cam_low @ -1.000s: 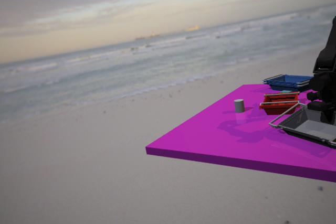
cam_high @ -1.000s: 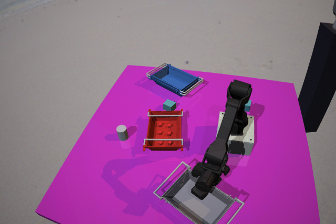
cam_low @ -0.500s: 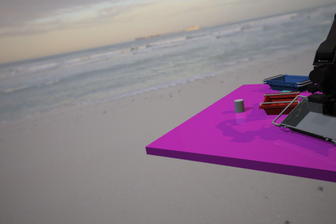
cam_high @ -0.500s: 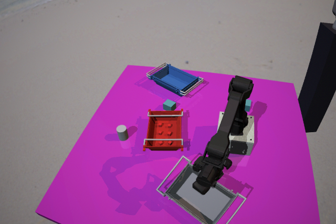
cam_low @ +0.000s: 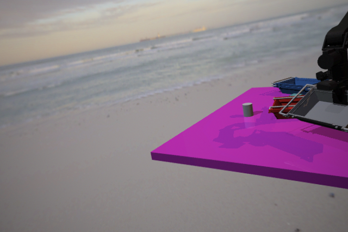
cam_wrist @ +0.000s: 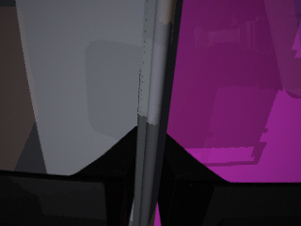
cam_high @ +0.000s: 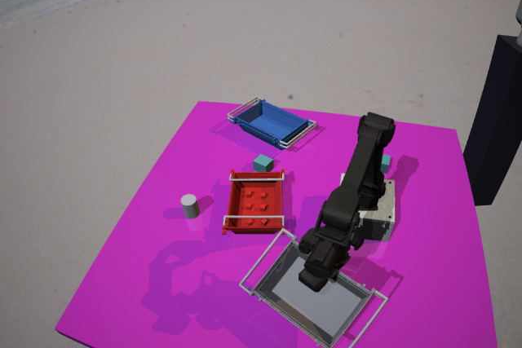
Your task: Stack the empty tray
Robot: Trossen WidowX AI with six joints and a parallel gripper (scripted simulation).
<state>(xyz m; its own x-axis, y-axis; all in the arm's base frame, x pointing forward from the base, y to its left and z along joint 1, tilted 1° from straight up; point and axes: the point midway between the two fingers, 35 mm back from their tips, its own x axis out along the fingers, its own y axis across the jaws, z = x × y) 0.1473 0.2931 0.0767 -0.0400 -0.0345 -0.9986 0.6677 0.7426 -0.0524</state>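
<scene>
The grey tray is 50 mm ahead of my gripper tip and 60 mm to the left of it. The rest, counted from my gripper tip: grey cylinder: 440 mm ahead, 350 mm to the right, 110 mm below.
</scene>
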